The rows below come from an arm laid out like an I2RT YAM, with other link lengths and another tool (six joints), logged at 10 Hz.
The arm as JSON. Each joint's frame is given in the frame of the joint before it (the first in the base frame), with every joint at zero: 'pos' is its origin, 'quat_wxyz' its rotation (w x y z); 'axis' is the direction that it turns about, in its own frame. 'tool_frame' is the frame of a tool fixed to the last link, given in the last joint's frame.
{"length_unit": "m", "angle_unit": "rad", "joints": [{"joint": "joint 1", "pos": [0.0, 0.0, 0.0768], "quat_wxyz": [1.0, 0.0, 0.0, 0.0], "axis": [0.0, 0.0, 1.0]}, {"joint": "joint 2", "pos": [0.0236, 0.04, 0.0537], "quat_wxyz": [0.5, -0.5, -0.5, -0.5], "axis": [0.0, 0.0, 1.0]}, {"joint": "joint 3", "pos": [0.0, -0.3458, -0.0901], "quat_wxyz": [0.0, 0.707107, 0.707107, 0.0], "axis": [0.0, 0.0, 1.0]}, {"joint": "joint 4", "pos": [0.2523, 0.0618, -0.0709], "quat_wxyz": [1.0, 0.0, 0.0, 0.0], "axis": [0.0, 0.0, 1.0]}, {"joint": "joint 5", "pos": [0.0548, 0.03, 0.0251], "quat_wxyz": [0.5, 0.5, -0.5, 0.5], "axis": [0.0, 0.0, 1.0]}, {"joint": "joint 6", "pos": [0.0, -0.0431, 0.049], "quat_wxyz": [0.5, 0.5, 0.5, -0.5], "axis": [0.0, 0.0, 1.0]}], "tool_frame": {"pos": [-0.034, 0.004, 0.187], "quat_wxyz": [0.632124, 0.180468, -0.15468, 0.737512]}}
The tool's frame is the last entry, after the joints.
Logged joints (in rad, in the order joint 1, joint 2, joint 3, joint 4, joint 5, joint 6), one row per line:
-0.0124 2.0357 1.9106 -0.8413 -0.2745 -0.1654
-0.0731 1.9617 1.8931 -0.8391 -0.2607 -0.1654
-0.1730 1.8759 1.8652 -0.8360 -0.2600 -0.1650
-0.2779 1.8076 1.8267 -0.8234 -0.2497 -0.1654
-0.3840 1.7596 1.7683 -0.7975 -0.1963 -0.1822
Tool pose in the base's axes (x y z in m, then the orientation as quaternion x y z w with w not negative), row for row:
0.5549 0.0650 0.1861 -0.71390 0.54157 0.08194 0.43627
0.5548 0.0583 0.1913 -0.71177 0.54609 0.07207 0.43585
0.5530 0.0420 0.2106 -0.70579 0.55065 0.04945 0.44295
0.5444 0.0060 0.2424 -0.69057 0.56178 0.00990 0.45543
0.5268 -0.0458 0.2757 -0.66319 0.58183 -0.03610 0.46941
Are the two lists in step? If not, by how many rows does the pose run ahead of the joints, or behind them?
The pose runs 2 rows behind the joints: the pose in row i belongs to the joints in row i - 2.
